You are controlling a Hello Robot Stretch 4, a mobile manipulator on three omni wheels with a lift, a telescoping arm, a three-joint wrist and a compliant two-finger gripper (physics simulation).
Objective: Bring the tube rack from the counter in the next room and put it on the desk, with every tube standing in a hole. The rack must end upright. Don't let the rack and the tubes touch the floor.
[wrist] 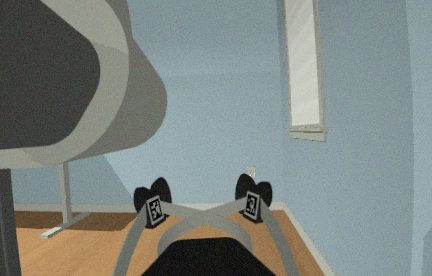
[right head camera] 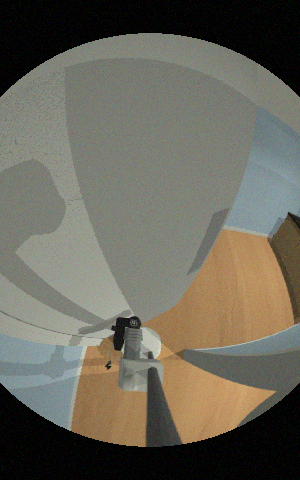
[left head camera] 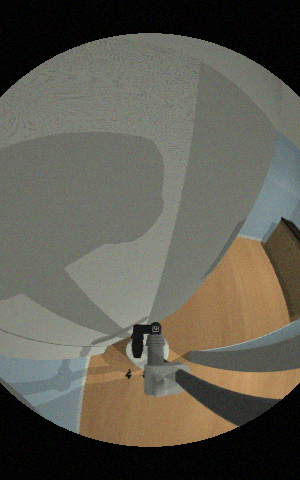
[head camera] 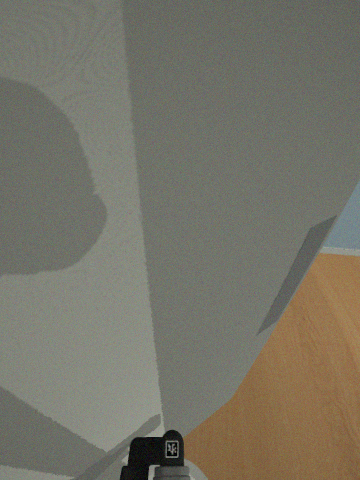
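My gripper is open, with its two black fingertips well apart and no object between them in the wrist view. In the right head view it shows small and partly hidden below the wrist. The tube rack, its tubes and the counter cannot be made out in these views. A pale leg with a flat foot stands on the floor at the left of the wrist view; it looks like a desk leg, and its top is hidden behind the robot's grey body.
A large pale grey surface, apparently the door, is very close and fills much of the head views. Wood floor and blue wall show to its right. A brown block-like object stands at the far right.
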